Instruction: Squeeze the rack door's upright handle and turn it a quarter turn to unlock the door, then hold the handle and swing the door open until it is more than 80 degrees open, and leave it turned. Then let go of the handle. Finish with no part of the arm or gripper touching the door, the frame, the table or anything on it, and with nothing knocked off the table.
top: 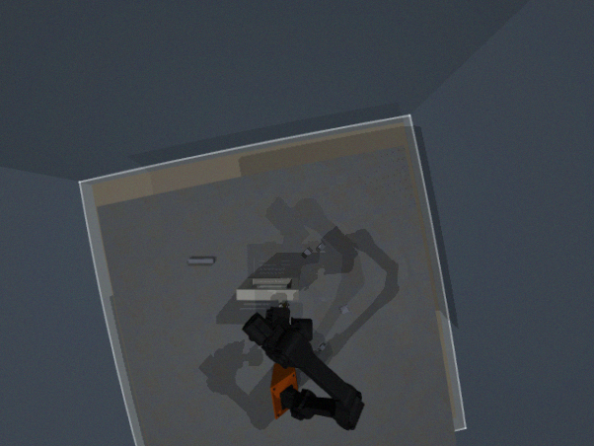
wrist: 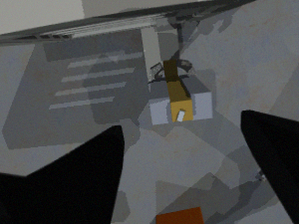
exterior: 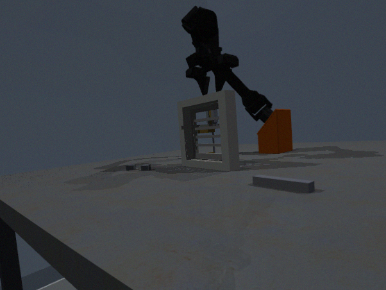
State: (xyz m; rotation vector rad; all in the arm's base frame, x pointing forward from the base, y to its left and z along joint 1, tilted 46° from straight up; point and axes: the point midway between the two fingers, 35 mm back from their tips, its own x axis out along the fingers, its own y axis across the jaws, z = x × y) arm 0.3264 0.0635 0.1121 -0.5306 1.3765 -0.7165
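My gripper tip is now 9 cm above the handle. The rest, counted from my gripper tip: grey bar: 21 cm ahead, 31 cm to the left, 20 cm below.
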